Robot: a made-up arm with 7 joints. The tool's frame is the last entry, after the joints. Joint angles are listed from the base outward. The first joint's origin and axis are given. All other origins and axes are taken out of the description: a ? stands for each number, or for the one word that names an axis. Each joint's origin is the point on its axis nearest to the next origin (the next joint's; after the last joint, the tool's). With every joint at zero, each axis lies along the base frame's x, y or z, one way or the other. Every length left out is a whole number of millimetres.
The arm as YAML. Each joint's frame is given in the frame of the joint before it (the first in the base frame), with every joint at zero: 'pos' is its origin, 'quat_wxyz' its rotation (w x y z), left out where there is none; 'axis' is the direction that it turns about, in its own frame. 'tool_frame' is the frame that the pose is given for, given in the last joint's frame.
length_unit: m
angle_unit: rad
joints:
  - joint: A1
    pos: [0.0, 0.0, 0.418]
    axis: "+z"
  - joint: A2
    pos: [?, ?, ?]
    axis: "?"
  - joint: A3
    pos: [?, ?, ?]
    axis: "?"
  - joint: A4
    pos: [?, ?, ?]
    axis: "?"
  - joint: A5
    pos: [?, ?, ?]
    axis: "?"
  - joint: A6
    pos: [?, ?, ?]
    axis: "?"
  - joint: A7
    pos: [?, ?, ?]
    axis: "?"
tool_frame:
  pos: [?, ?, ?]
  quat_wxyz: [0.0, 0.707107, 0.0, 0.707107]
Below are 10 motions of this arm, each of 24 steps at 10 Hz.
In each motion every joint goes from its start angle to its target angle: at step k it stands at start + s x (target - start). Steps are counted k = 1, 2, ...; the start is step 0. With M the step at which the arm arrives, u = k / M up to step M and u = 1 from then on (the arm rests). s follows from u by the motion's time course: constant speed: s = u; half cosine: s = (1 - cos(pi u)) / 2; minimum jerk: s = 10 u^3 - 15 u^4 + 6 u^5.
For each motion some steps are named. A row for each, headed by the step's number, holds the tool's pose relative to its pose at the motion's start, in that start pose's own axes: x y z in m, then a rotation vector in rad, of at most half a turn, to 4 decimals.
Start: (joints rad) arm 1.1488 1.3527 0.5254 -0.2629 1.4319 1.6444 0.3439
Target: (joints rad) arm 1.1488 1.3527 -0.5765 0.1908 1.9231 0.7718 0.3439
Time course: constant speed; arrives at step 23
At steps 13, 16, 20, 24:
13: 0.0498 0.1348 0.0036 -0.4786 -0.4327 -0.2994
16: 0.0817 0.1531 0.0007 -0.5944 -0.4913 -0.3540
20: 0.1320 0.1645 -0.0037 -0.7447 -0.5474 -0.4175
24: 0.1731 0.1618 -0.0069 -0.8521 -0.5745 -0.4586

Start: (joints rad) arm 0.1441 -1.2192 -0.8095 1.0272 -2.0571 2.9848 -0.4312
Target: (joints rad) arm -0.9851 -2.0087 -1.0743 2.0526 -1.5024 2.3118 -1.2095
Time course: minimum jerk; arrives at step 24
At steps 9, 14, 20, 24:
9: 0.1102 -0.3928 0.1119 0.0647 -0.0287 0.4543
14: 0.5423 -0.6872 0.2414 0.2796 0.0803 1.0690
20: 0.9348 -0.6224 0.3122 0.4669 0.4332 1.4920
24: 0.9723 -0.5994 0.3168 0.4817 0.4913 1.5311

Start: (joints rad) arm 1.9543 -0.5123 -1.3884 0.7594 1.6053 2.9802 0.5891
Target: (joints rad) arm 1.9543 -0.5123 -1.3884 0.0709 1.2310 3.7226 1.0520
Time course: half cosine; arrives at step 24
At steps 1, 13, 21, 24:
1: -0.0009 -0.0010 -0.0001 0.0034 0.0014 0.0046
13: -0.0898 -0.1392 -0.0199 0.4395 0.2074 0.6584
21: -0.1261 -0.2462 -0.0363 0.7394 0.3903 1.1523
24: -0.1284 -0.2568 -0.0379 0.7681 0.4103 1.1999

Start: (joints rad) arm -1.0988 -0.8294 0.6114 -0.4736 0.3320 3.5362 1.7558
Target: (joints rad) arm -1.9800 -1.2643 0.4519 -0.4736 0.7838 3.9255 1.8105
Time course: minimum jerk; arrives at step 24
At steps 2, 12, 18, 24:
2: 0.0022 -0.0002 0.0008 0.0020 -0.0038 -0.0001
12: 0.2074 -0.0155 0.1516 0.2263 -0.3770 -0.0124
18: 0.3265 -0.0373 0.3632 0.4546 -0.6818 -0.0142
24: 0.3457 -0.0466 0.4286 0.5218 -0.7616 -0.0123

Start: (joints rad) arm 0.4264 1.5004 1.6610 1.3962 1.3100 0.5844 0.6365
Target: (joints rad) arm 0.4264 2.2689 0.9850 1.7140 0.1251 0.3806 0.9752
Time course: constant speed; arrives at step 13
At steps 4, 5, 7, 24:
4: 0.0300 0.0183 -0.0397 -0.4373 0.4372 -0.0890
5: 0.0298 0.0177 -0.0521 -0.5390 0.5532 -0.1037
7: 0.0201 0.0115 -0.0769 -0.7296 0.7940 -0.1241
24: -0.0766 -0.0232 -0.1275 -1.1657 1.5847 -0.1128

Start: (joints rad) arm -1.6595 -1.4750 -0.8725 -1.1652 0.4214 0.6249 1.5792
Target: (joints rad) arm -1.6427 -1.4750 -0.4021 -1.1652 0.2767 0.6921 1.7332
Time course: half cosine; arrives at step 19
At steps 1, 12, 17, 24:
1: 0.0014 -0.0004 -0.0007 0.0017 0.0012 0.0034
12: 0.1479 -0.0108 -0.0762 0.1714 0.1270 0.3515
17: 0.2035 0.0003 -0.1069 0.2335 0.1760 0.4890
24: 0.2090 0.0019 -0.1099 0.2395 0.1809 0.5028

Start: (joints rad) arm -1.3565 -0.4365 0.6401 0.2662 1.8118 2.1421 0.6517
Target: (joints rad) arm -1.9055 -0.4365 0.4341 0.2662 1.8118 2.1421 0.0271
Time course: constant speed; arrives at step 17
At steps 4, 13, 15, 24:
4: 0.0107 -0.0728 0.0245 0.1453 -0.0032 -0.2434
13: 0.0147 -0.2483 0.0433 0.4743 0.0782 -0.7844
15: 0.0117 -0.2880 0.0403 0.5469 0.1136 -0.9018
24: 0.0073 -0.3274 0.0346 0.6189 0.1556 -1.0176

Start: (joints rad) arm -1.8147 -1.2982 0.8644 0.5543 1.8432 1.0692 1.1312
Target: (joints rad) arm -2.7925 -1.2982 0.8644 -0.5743 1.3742 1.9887 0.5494
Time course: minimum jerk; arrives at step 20
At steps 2, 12, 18, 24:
2: -0.0100 -0.0070 -0.0021 0.0138 -0.0080 -0.0158
12: -0.7018 -0.1710 -0.5848 1.4653 -0.5049 -0.9560
18: -0.8104 0.0372 -0.9329 2.3051 -0.6951 -1.0268
24: -0.8109 0.0448 -0.9413 2.3289 -0.7010 -1.0235

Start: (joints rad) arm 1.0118 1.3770 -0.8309 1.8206 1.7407 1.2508 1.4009
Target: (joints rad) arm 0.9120 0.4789 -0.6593 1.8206 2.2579 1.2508 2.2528
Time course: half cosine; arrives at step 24
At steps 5, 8, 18, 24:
5: 0.0311 0.0207 0.0224 0.0071 0.0598 0.0833
8: 0.0812 0.0454 0.0497 0.0328 0.1440 0.2036
18: 0.3332 0.0829 0.0907 0.3324 0.4209 0.7042
24: 0.3981 0.0766 0.0808 0.4486 0.4557 0.8216

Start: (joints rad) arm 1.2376 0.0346 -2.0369 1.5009 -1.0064 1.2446 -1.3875
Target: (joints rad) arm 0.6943 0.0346 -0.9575 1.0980 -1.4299 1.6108 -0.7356
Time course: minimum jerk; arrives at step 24
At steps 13, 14, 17, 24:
13: 0.0053 0.1482 -0.1749 -0.5966 0.0962 0.2050
14: 0.0033 0.1602 -0.2018 -0.6708 0.1214 0.2330
17: -0.0048 0.1831 -0.2730 -0.8555 0.1980 0.3034
24: -0.0144 0.1931 -0.3296 -0.9934 0.2688 0.3558

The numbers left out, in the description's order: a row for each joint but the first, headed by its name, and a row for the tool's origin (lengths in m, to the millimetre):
A2: xyz 0.0 -0.071 0.0, axis -y
A3: xyz 0.0 0.0 0.409, axis +z
A4: xyz 0.022 0.062 0.0, axis +y
A5: xyz -0.023 0.0 0.504, axis +z
A6: xyz 0.0 -0.098 0.0, axis -y
A7: xyz 0.011 0.0 0.082, axis +x
tool: xyz 0.0 0.0 0.0

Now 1 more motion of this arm.
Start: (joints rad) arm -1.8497 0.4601 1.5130 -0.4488 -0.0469 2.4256 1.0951
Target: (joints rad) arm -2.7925 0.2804 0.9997 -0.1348 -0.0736 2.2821 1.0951
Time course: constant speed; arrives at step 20
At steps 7, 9, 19, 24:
7: -0.1099 0.0559 -0.1316 -0.0544 -0.5383 -0.1997
9: -0.1266 0.0745 -0.1753 -0.0672 -0.6884 -0.2663
19: -0.1066 0.1709 -0.3809 -0.0917 -1.4046 -0.6676
24: -0.0964 0.1800 -0.3971 -0.0890 -1.4722 -0.7144

